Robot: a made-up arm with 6 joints.
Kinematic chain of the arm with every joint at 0, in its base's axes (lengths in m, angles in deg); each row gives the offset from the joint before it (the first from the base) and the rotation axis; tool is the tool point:
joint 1: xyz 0 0 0.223 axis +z
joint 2: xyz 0 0 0 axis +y
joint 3: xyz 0 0 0.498 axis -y
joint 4: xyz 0 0 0 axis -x
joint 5: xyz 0.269 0 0 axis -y
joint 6: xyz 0 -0.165 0 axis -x
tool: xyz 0 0 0
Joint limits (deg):
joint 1: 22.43..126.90
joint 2: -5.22..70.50
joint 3: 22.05..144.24
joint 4: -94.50..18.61
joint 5: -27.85..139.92
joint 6: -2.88..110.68
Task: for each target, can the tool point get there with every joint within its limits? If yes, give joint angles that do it. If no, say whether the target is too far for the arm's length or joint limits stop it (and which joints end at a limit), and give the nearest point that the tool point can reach.
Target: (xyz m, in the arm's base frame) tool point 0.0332 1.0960 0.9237
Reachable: no: too far | nearest point 0.0208 0.6852 0.6611 | short by 0.488 m
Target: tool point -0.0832 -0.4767 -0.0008
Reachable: no: joint limits stop it (at a limit: joint 2, joint 3, joint 4) | nearest point -0.0587 -0.3365 0.8103 | short by 0.823 m
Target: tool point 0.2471 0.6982 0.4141
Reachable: yes | joints 79.11 62.04 78.24 -47.83 107.60 24.33
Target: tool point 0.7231 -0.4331 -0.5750
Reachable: no: too far | nearest point 0.5687 0.1026 0.1143 | short by 0.887 m
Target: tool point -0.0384 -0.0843 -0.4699
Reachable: no: joint limits stop it (at a limit: joint 1, joint 2, joint 3, joint 4) | nearest point -0.3254 0.4119 0.0788 | short by 0.794 m
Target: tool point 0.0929 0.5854 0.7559
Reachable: yes | joints 92.86 49.96 119.30 -42.30 50.66 9.84
